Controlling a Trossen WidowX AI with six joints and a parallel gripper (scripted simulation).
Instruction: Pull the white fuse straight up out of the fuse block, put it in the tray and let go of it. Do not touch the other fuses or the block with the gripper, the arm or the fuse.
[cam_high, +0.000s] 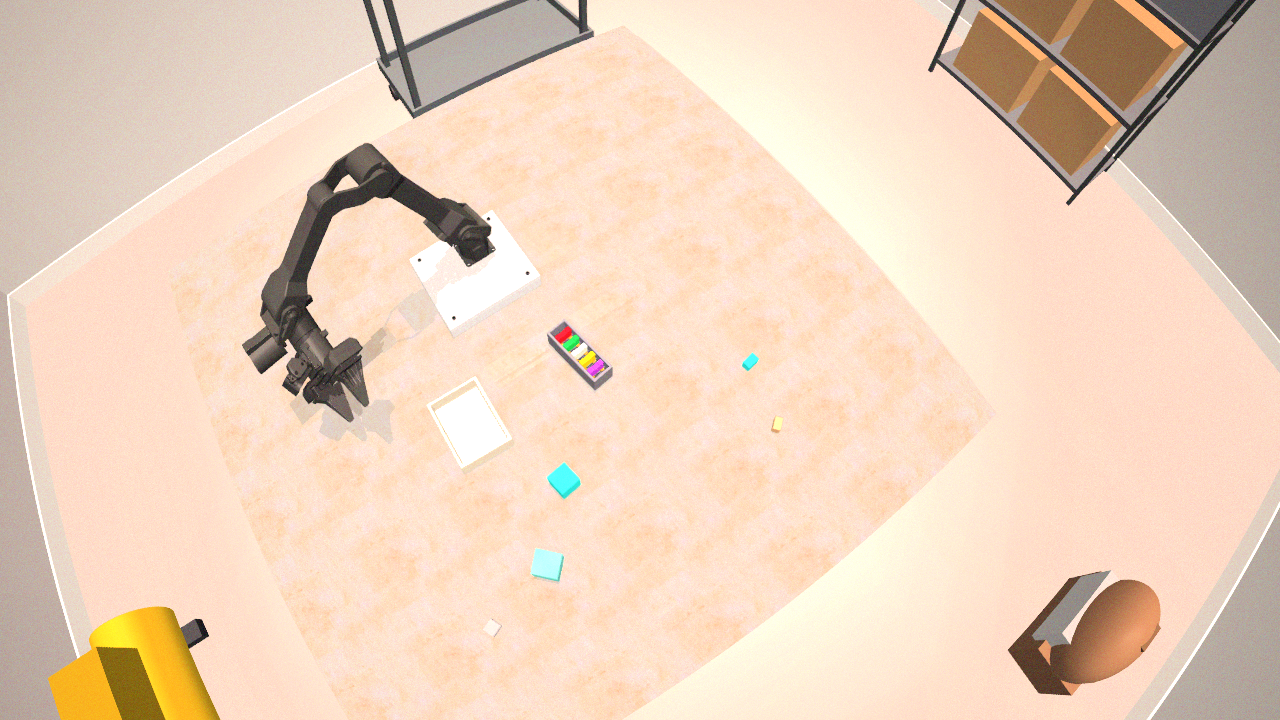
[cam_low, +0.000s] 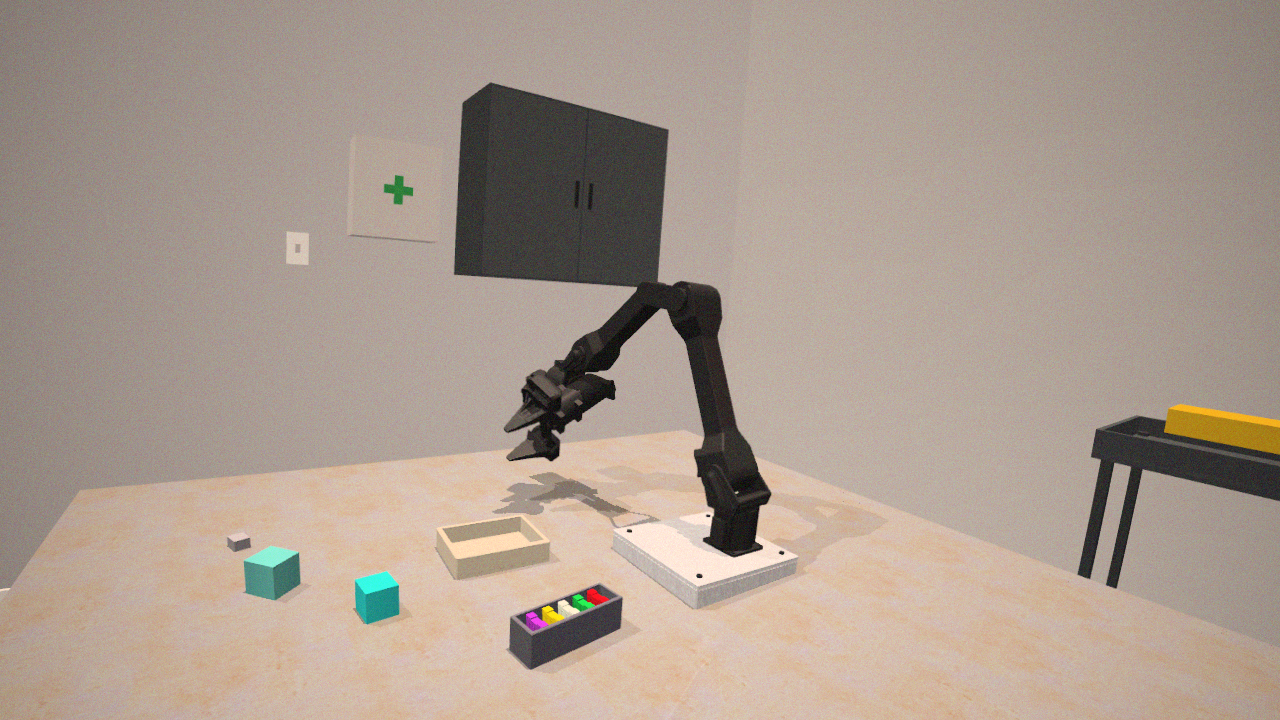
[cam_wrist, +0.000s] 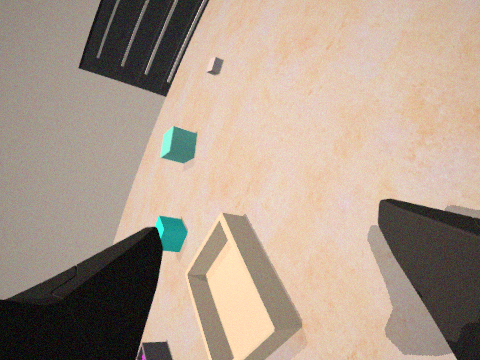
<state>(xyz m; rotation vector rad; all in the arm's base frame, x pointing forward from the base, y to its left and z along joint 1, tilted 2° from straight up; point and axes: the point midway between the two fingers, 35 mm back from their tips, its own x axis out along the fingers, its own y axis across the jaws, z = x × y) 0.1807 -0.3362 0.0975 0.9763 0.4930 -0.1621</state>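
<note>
Now: the white fuse 90 mm ahead of my gripper tip, 380 mm to the left of it and 90 mm below it. From my gripper tip the other things lie so: red fuse (50 mm ahead, 370 mm to the left, 90 mm below); then cream tray (80 mm ahead, 150 mm to the left, 110 mm below); then green fuse (70 mm ahead, 370 mm to the left, 90 mm below).
</note>
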